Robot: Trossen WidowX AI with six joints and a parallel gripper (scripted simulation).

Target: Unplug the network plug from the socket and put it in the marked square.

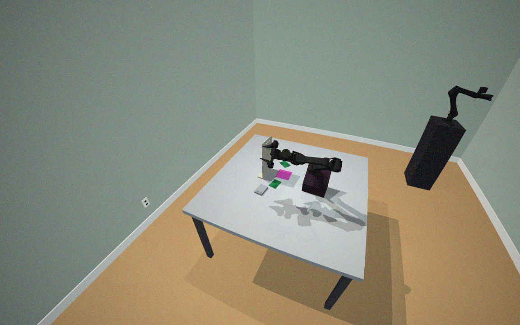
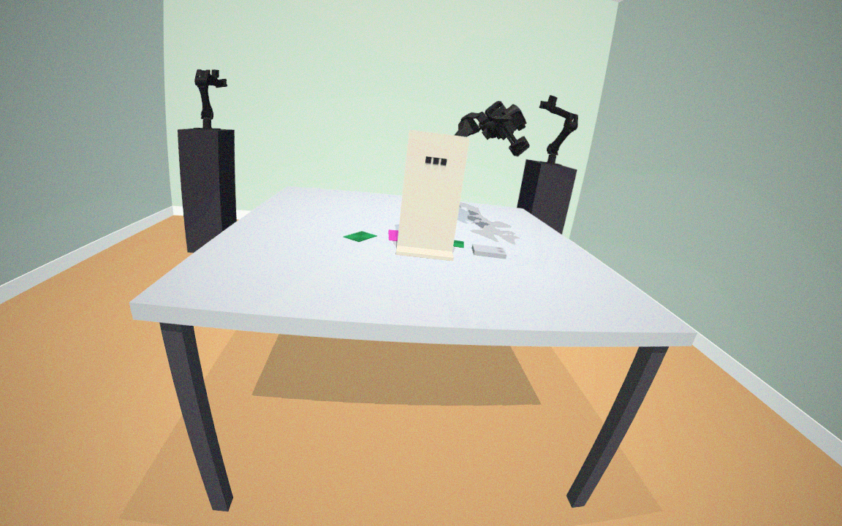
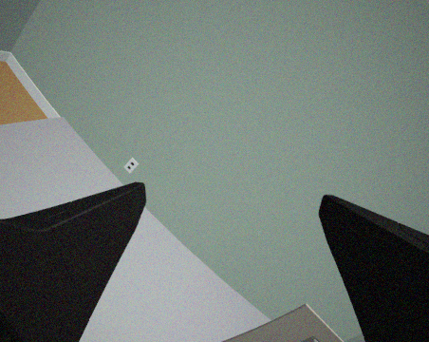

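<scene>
My gripper tip is 50 mm short of the network plug, 250 mm to the left of it and 120 mm above it. Also, from my gripper tip: magenta marked square (90 mm behind, 300 mm to the right, 400 mm below); beige upright panel (70 mm ahead, 250 mm to the right, 240 mm below).
</scene>
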